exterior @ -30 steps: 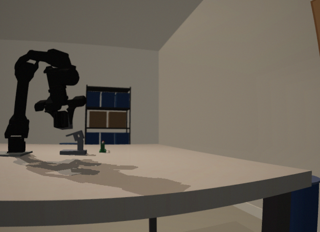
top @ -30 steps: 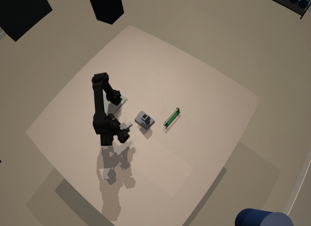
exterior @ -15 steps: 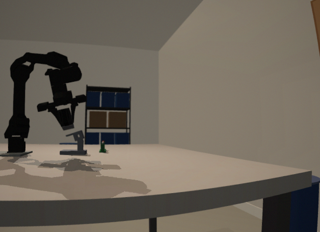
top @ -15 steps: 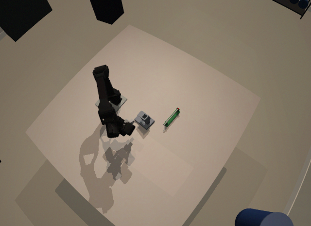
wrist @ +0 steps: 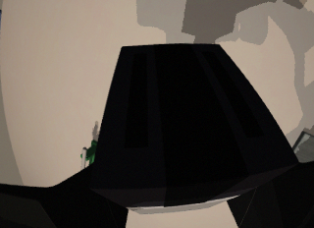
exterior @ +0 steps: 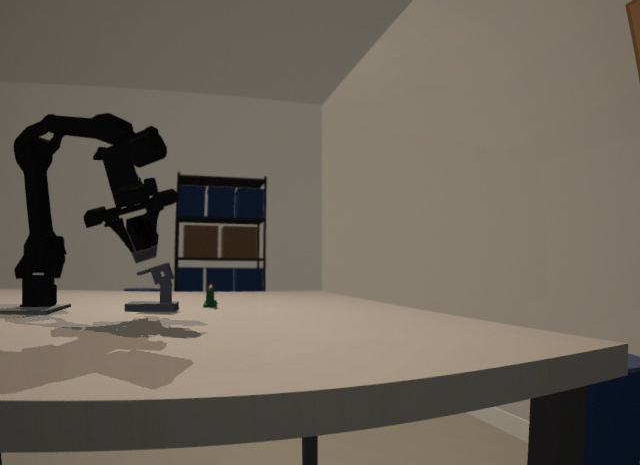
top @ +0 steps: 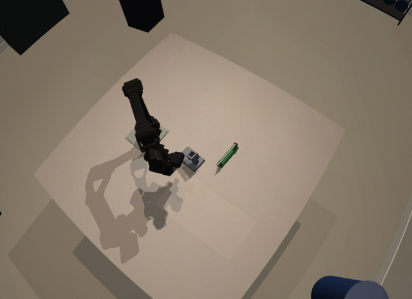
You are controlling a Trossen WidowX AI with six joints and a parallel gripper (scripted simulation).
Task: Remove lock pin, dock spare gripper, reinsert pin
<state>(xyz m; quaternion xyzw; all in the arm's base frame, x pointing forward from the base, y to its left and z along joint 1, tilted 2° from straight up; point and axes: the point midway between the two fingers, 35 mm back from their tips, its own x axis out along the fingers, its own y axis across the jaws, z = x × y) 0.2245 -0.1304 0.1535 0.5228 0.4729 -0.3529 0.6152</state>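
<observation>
My gripper tip is now 30 mm short of the grey mount, 100 mm to the right of it and 80 mm above it. The rest, counted from my gripper tip: green cradle: 170 mm ahead, 210 mm to the left, 110 mm below; then spare gripper: 10 mm behind, 10 mm above.
</observation>
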